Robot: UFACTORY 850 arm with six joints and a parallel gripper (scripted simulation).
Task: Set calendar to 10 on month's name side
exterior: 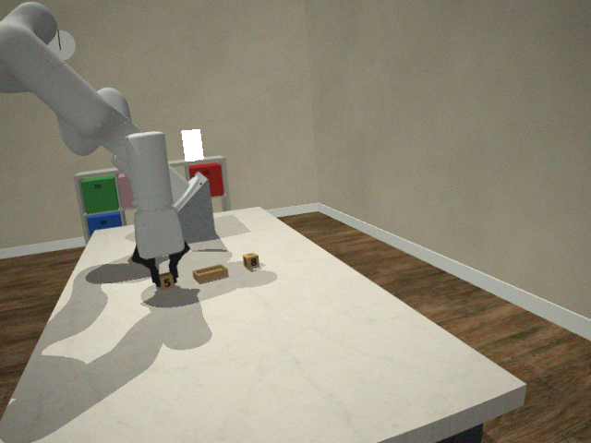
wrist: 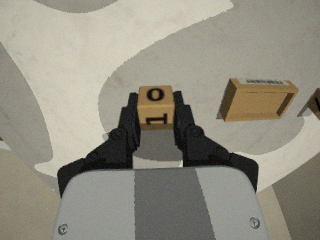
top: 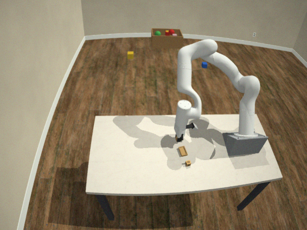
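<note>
Now: hand 110 mm to the right of the wooden tray, 20 mm past it and 20 mm above it. The rest, counted from my hand: cube: 210 mm to the left, 30 mm behind, 10 mm below.
</note>
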